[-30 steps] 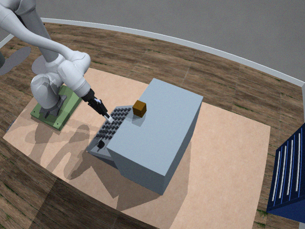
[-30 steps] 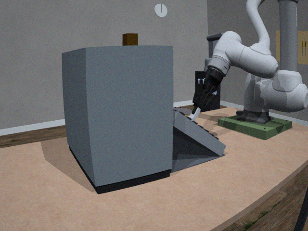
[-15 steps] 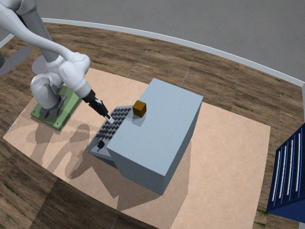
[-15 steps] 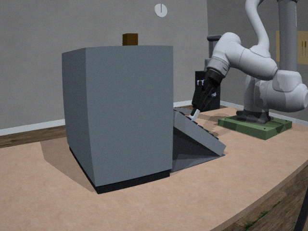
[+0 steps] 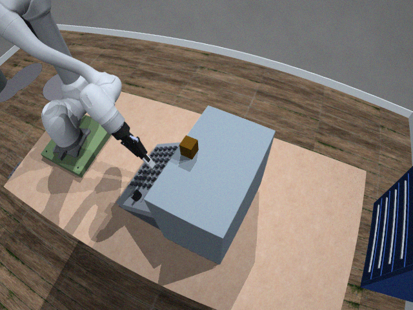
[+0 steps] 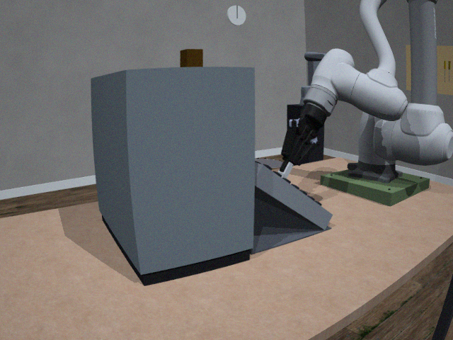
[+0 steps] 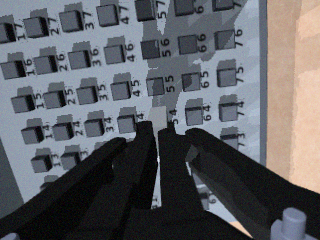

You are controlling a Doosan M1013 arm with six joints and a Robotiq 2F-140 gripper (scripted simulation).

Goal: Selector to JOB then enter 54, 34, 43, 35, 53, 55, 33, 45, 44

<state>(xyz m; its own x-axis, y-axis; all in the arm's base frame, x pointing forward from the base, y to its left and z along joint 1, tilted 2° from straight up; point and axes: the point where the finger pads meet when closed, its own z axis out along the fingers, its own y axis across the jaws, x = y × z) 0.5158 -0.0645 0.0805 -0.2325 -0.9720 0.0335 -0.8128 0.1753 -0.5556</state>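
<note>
Now: the key 5 cm ahead of my hand, 2 cm to the left of it and 1 cm below it. Round my hand: black selector knob: 17 cm to the right.
</note>
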